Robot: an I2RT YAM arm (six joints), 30 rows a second.
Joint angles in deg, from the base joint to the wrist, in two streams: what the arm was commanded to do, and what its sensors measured. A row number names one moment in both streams.
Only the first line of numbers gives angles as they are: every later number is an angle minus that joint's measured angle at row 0.
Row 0, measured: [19.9, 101.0, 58.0, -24.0, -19.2, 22.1]
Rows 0 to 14, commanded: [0.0, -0.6, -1.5, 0.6, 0.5, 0.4]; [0.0, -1.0, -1.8, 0.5, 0.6, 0.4]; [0.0, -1.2, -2.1, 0.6, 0.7, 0.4]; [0.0, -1.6, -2.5, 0.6, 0.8, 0.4]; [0.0, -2.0, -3.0, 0.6, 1.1, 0.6]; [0.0, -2.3, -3.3, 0.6, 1.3, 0.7]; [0.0, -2.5, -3.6, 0.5, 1.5, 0.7]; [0.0, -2.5, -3.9, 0.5, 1.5, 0.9]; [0.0, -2.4, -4.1, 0.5, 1.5, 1.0]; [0.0, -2.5, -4.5, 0.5, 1.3, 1.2]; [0.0, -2.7, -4.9, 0.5, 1.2, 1.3]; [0.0, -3.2, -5.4, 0.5, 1.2, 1.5]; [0.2, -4.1, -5.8, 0.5, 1.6, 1.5]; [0.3, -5.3, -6.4, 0.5, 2.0, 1.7]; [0.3, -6.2, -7.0, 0.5, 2.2, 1.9]
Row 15, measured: [0.0, -3.7, -5.0, 2.6, 0.4, 0.6]
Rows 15 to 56, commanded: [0.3, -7.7, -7.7, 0.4, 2.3, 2.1]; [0.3, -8.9, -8.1, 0.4, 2.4, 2.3]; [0.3, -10.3, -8.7, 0.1, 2.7, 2.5]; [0.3, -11.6, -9.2, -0.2, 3.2, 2.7]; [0.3, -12.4, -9.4, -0.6, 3.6, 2.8]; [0.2, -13.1, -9.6, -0.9, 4.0, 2.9]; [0.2, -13.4, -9.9, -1.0, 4.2, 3.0]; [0.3, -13.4, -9.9, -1.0, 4.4, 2.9]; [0.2, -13.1, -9.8, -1.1, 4.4, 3.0]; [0.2, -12.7, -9.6, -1.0, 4.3, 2.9]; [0.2, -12.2, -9.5, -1.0, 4.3, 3.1]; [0.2, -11.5, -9.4, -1.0, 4.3, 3.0]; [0.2, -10.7, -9.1, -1.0, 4.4, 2.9]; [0.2, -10.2, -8.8, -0.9, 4.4, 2.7]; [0.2, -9.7, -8.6, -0.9, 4.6, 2.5]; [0.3, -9.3, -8.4, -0.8, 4.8, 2.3]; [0.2, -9.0, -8.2, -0.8, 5.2, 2.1]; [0.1, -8.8, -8.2, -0.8, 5.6, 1.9]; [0.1, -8.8, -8.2, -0.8, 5.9, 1.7]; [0.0, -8.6, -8.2, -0.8, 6.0, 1.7]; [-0.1, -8.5, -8.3, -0.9, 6.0, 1.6]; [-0.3, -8.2, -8.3, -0.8, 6.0, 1.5]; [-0.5, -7.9, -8.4, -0.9, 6.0, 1.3]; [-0.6, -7.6, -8.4, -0.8, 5.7, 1.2]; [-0.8, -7.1, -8.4, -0.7, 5.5, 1.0]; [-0.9, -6.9, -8.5, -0.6, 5.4, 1.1]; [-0.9, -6.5, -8.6, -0.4, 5.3, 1.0]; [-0.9, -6.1, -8.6, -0.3, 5.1, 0.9]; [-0.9, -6.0, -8.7, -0.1, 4.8, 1.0]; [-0.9, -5.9, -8.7, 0.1, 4.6, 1.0]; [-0.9, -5.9, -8.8, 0.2, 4.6, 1.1]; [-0.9, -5.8, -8.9, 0.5, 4.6, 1.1]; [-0.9, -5.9, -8.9, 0.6, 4.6, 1.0]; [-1.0, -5.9, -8.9, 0.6, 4.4, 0.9]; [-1.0, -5.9, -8.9, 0.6, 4.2, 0.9]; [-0.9, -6.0, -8.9, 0.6, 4.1, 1.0]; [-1.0, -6.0, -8.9, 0.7, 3.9, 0.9]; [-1.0, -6.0, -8.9, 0.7, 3.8, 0.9]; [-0.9, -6.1, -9.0, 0.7, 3.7, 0.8]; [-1.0, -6.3, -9.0, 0.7, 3.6, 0.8]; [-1.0, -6.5, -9.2, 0.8, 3.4, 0.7]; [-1.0, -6.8, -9.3, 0.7, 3.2, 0.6]
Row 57, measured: [-0.7, -6.8, -9.2, 0.5, 3.9, 0.8]
